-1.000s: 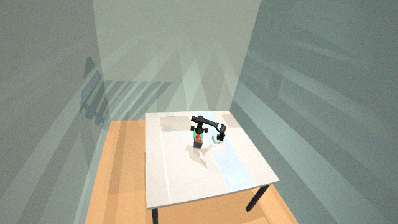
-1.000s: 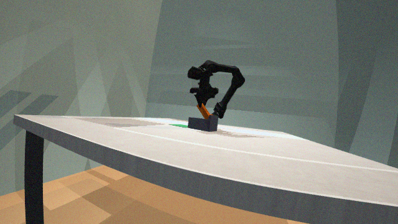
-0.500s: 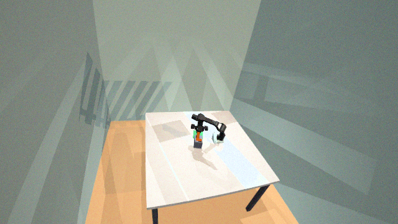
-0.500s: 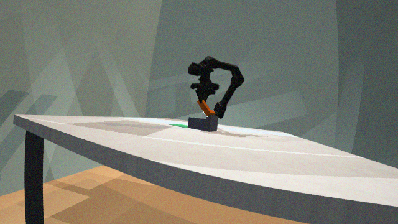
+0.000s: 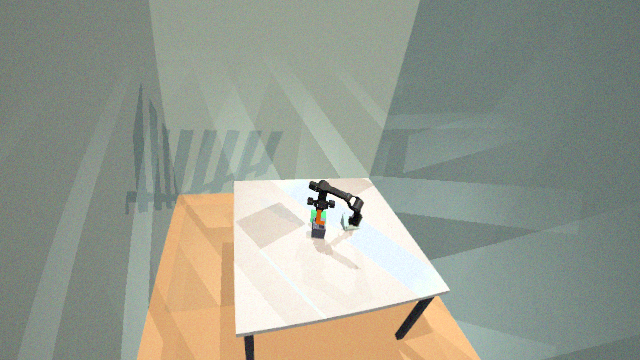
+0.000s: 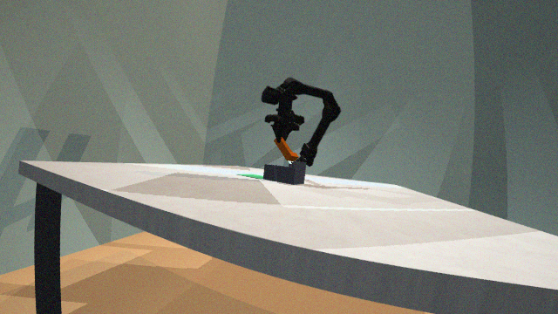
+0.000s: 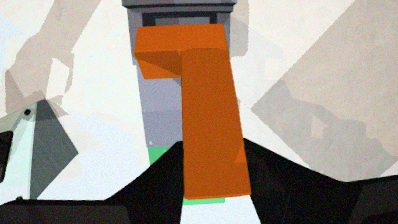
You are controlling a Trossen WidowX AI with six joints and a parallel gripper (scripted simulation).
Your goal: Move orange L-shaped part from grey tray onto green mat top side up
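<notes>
The green mat is 5 cm behind my gripper tip, 13 cm to the right of it and 17 cm below it. From my gripper tip the other things lie so: orange L-shaped part 1 cm behind, 3 cm to the left, 3 cm below.
</notes>
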